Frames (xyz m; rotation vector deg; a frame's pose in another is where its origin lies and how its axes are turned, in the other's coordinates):
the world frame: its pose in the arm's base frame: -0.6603 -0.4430 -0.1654 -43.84 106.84 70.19
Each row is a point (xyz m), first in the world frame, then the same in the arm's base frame.
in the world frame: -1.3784 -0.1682 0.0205
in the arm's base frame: 0.2098 -0.3852 0.9155
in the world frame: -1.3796 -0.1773 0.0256
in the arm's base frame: 0.2191 -0.3837 0.9109
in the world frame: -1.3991 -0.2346 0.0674
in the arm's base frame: 0.2868 -0.3639 0.8900
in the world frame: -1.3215 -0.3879 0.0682
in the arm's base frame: 0.3693 -0.4238 0.7517
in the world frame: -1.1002 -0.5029 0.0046
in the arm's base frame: 0.3276 -0.5402 0.5259
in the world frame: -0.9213 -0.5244 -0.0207
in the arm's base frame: 0.2434 -0.5844 0.3708
